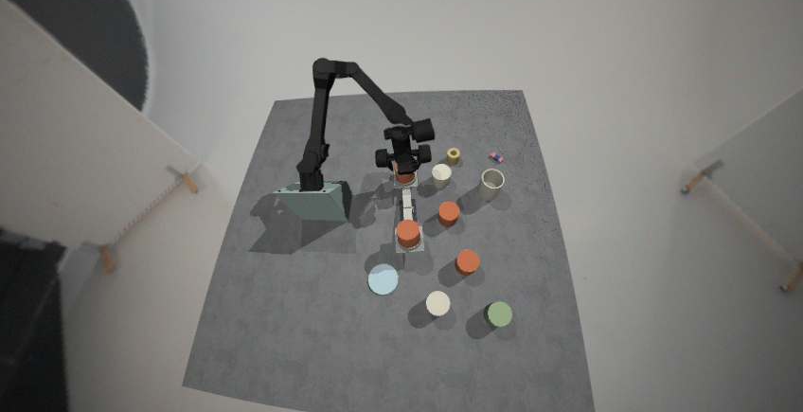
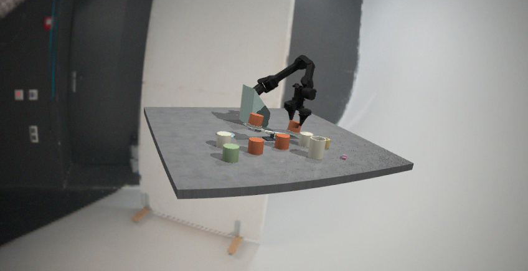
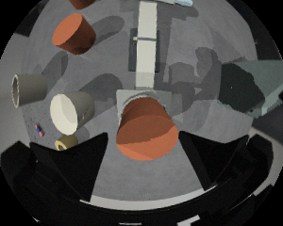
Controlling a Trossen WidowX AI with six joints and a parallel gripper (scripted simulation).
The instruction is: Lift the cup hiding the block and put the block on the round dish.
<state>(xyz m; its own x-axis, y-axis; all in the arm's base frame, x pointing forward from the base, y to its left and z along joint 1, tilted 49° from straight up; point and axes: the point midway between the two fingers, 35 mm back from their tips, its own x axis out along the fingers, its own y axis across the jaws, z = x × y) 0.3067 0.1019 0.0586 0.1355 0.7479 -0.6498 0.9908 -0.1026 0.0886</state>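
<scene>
Now: gripper tip 40 mm above the pale green block. The rest, counted from my gripper tip: orange cup 20 mm to the left, 20 mm below; cream cup 300 mm ahead, 80 mm to the right, 40 mm below; yellow ring 190 mm ahead, 70 mm to the left, 60 mm below.
</scene>
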